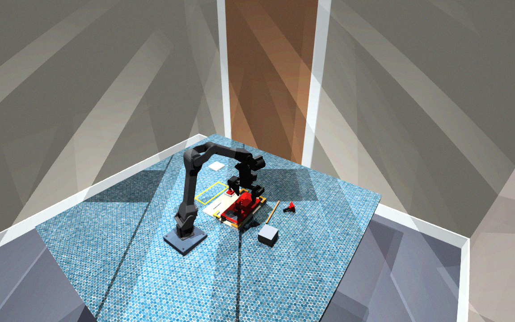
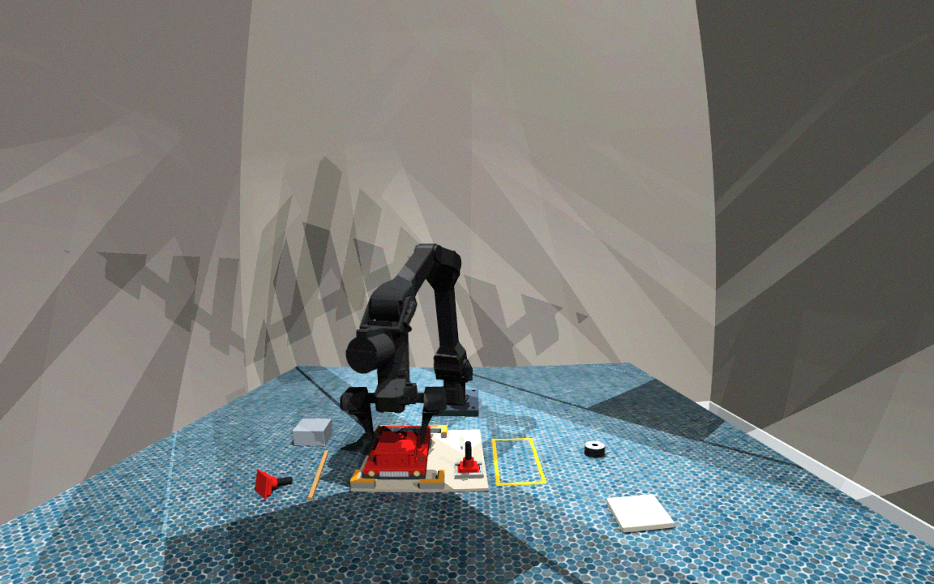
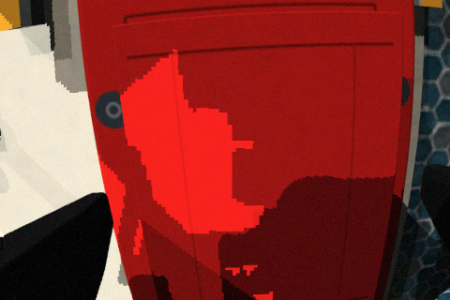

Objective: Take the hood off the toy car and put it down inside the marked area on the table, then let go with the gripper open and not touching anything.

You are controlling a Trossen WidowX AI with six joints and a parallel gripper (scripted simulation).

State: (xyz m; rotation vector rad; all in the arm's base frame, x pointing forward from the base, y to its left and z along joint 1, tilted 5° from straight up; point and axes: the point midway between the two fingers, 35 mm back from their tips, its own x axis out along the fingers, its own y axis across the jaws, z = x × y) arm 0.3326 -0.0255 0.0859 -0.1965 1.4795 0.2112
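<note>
My gripper tip is 1 cm above the red hood. From my gripper tip the other things lie so: tile 10 cm ahead, 41 cm to the left, 4 cm below; black ring 11 cm behind, 36 cm to the left, 4 cm below; wooden stick 7 cm ahead, 13 cm to the right, 4 cm below.
</note>
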